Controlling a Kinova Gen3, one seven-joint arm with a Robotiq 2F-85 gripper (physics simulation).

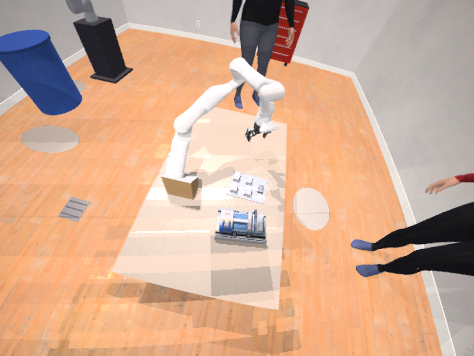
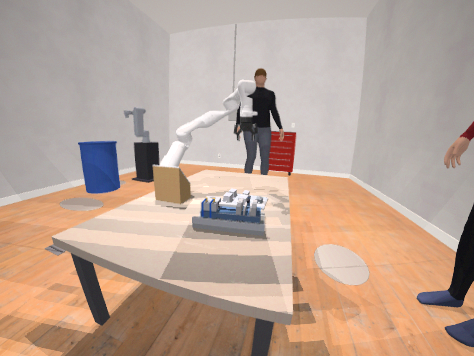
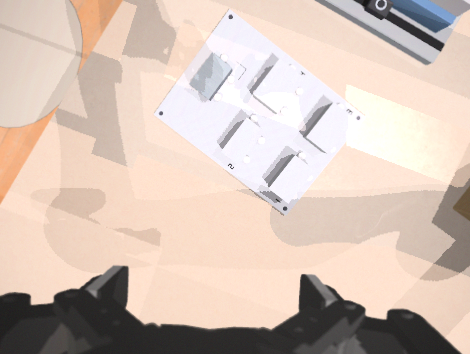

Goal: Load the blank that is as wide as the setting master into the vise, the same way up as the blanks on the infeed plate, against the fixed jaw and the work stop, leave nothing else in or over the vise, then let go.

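Places are measured from the arm's base along level axes (x ahead, y left, z up), in metres.
Where they show: gripper, fingertip midpoint: point(image 1: 256, 139) point(image 2: 245, 140) point(image 3: 214, 288); arm's base, origin of the base link: point(image 1: 175, 175) point(image 2: 167, 171).
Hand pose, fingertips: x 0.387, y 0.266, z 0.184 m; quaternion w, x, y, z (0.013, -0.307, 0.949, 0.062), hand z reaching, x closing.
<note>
Each offset is from my fingertips to the centre of the thing.
The white infeed plate @(dz -0.347, dx +0.041, dy -0.102 m) point(image 3: 172, 107) point(image 1: 256, 199) lies on the table, bearing white blanks @(dz -0.325, dx +0.035, dy -0.058 m) point(image 3: 245, 136) @(dz -0.325, dx -0.053, dy -0.060 m) point(image 3: 290, 175) @(dz -0.325, dx +0.044, dy -0.148 m) point(image 3: 280, 82) @(dz -0.325, dx -0.049, dy -0.149 m) point(image 3: 330, 125) beside the marks 1 to 4. A grey block @(dz -0.331, dx +0.129, dy -0.101 m) point(image 3: 212, 75) point(image 1: 261, 188), darker than the blanks, sits near the plate's unnumbered corner; it looks like the setting master. The blanks' widths are hard to compare from here. The vise @(dz -0.302, dx +0.058, dy -0.382 m) point(image 1: 241, 228) point(image 2: 230, 226) point(image 3: 420, 52), blue and grey, stands beside the plate; whether its jaw gap holds anything is too small to tell. My gripper point(image 1: 258, 135) point(image 2: 246, 135) point(image 3: 214, 288) is open and empty, high above the table, away from the plate.
The arm stands on a tan block point(image 1: 181, 187) point(image 2: 171, 185) at the table's side. A person in black point(image 1: 259, 20) point(image 2: 265, 105) stands behind the table's far end. Another person's legs point(image 1: 425, 245) show at the right. A blue bin point(image 1: 42, 75) point(image 2: 100, 167) stands on the floor.
</note>
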